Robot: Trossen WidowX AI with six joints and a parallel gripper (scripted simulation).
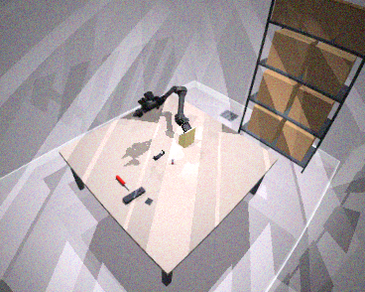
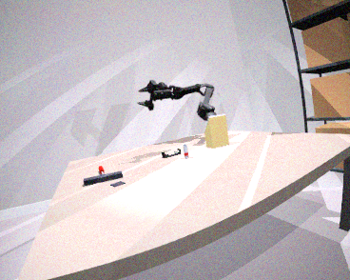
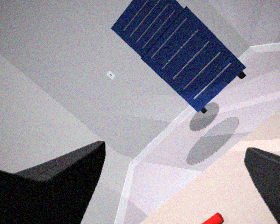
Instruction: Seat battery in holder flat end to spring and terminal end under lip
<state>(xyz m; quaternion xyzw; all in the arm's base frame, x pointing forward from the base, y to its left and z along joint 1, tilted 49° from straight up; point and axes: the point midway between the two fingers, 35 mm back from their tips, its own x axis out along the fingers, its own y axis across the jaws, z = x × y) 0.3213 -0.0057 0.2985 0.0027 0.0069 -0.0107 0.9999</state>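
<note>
The battery is 310 mm to the left of my gripper tip, 310 mm below it and 90 mm behind it. Also, from my gripper tip: dark remote control (340 mm to the left, 330 mm below, 300 mm ahead); dark battery door (440 mm to the left, 340 mm below, 260 mm ahead); red-handled screwdriver (330 mm below, 290 mm ahead, 210 mm to the left).
</note>
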